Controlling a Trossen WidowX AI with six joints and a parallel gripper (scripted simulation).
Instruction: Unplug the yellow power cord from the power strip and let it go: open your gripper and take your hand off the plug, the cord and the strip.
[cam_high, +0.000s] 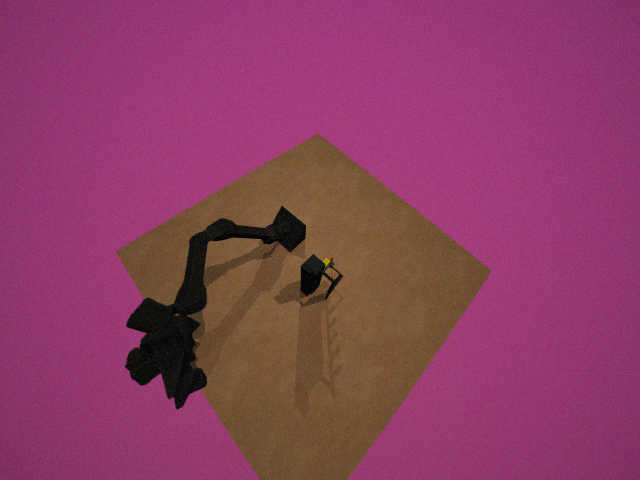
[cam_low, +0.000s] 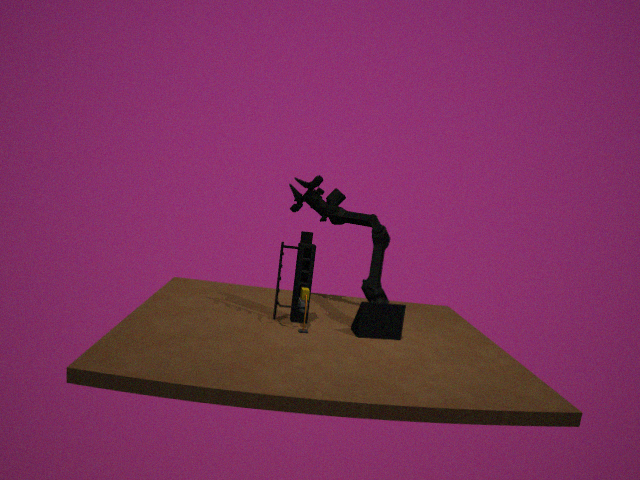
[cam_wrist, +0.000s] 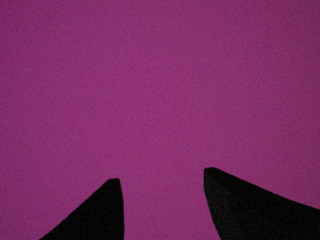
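Right now the yellow plug is 49 cm to the left of my gripper tip, 37 cm below it and 9 cm behind it. Also, from my gripper tip: dark upright block (39 cm to the left, 34 cm below, 8 cm behind).
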